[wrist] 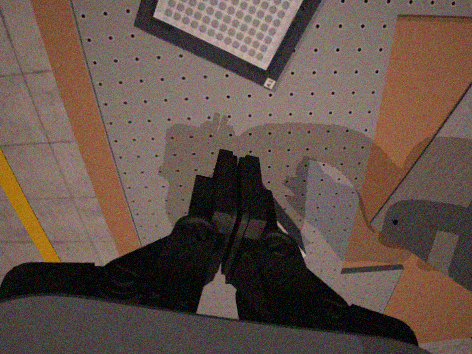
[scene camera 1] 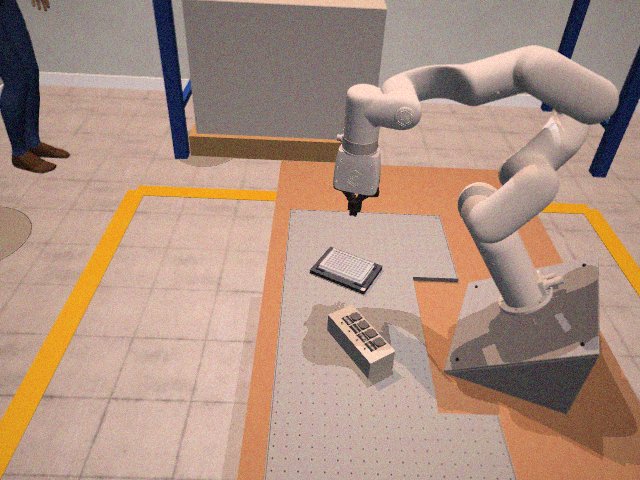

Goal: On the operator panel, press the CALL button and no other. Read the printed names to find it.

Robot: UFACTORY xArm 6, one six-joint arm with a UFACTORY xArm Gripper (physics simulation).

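Places are measured from the arm's base along level axes (x ahead, y left, z up), in metres.
Pixels of known places: gripper, between the fingertips: (wrist: 230, 181) (scene camera 1: 354, 213); arm's base, origin of its link: (scene camera 1: 525, 297).
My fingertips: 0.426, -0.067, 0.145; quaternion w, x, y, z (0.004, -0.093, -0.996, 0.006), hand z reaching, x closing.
For each thing: its top centre in the pictures, then the offset to it from my fingertips, as dx, dy, dz. "*": a spot on its surface instead. Level surfaces: height alone.
- operator panel, a spot on its surface: (scene camera 1: 381, 367) * -0.098, +0.269, -0.218
- perforated board, height of its surface: dz -0.236
- dark tray with a white well plate, centre of its top: (wrist: 228, 3) (scene camera 1: 346, 263) +0.007, -0.061, -0.210
The operator panel (scene camera 1: 381, 367), a beige box with a row of several dark round buttons (scene camera 1: 363, 324) and dark labels on its top, sits at an angle on the perforated board (scene camera 1: 330, 428) (wrist: 300, 107). The printed names are too small to read in the scene view, so the CALL button cannot be told apart. In the wrist view the fingers hide most of the panel; a sliver of its side (wrist: 292, 227) seems to show to their right. My gripper (scene camera 1: 353, 212) (wrist: 230, 181) is shut and empty, pointing down, high above the board and apart from the panel.
A dark tray with a white well plate (scene camera 1: 346, 266) (wrist: 225, 25) lies on the board beyond the panel. The arm's base plinth (scene camera 1: 516, 377) stands right of the panel. Orange flooring (scene camera 1: 261, 361) (wrist: 90, 125) borders the board. A grey cabinet (scene camera 1: 289, 67) and a person (scene camera 1: 20, 103) are behind.
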